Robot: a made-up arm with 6 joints.
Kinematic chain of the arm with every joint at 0, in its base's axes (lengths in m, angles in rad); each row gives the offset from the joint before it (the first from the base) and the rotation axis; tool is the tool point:
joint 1: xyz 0 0 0.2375 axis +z
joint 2: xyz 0 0.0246 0 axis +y
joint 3: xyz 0 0 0.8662 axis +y
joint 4: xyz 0 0 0.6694 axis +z
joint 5: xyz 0 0 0 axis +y
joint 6: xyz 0 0 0.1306 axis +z
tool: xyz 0 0 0
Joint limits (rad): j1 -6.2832..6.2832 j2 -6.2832..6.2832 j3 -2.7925..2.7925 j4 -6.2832..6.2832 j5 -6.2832..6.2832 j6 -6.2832..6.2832
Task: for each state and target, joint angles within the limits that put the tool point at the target. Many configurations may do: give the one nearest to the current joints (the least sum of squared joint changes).
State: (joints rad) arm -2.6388 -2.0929 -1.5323 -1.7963 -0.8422 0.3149
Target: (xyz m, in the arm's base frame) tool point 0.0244 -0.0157 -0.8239
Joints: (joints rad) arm -2.5670 -2.2974 -1.7627 -1.7985 -0.0145 0.3149
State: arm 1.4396 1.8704 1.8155 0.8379 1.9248 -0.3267
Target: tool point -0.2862 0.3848 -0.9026
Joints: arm 1.9269 2.2231 1.1685 1.0090 1.7073 -0.3267
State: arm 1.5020 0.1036 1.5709 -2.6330 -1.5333 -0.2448
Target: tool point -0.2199 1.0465 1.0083
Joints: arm 1.6898 0.4249 1.0214 -2.5623 -1.3314 -0.2448
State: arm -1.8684 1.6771 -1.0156 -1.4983 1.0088 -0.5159
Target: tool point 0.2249 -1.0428 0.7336
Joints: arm -1.2749 1.8081 -1.5016 -1.5737 1.0546 -0.5159
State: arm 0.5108 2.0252 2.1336 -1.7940 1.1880 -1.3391
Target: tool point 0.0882 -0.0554 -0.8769
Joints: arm 0.4533 2.3833 1.6428 -1.8548 1.1234 -1.3391
